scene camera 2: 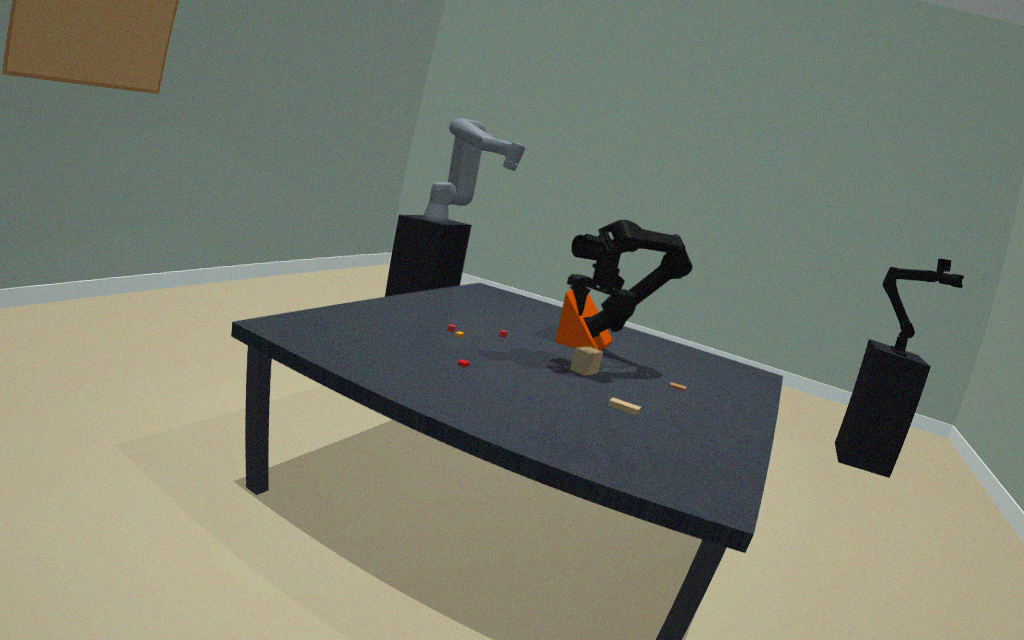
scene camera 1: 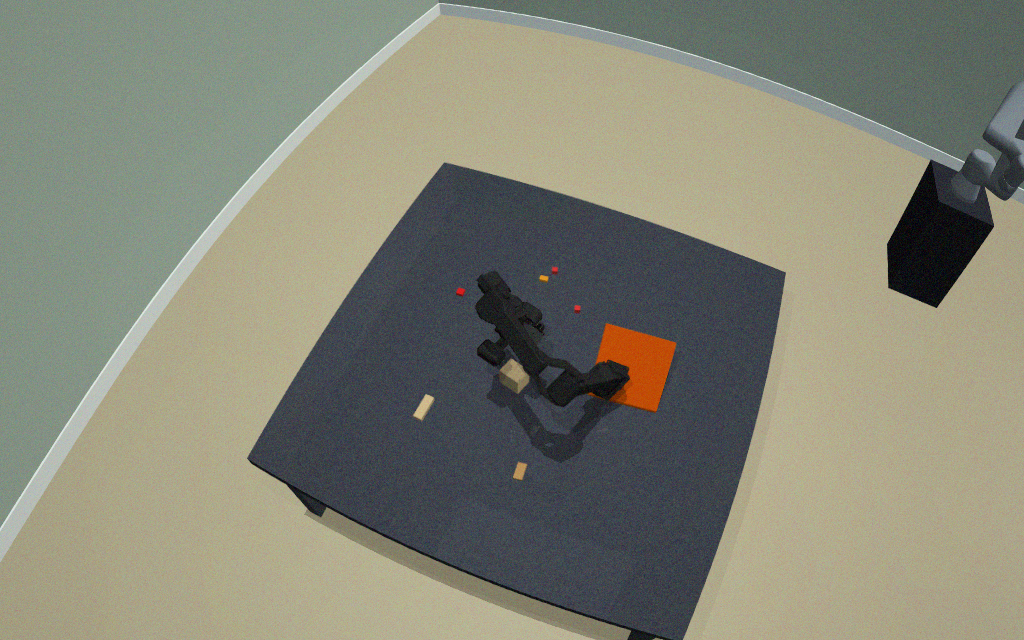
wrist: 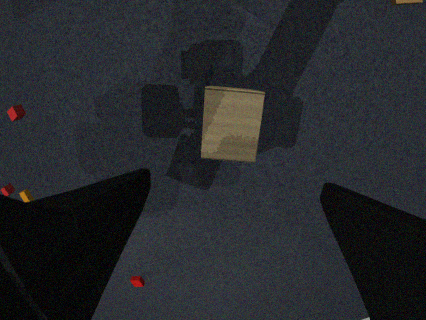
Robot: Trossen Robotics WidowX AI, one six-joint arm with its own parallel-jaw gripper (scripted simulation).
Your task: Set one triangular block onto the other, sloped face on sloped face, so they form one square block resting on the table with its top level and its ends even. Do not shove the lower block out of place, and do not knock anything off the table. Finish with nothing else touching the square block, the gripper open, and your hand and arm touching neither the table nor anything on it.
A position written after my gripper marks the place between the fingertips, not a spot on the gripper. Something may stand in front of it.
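My gripper (scene camera 2: 594, 320), (scene camera 1: 510, 351), (wrist: 239, 185) is open and it's holding nothing. You'd also see a tan triangular block (wrist: 232, 120).
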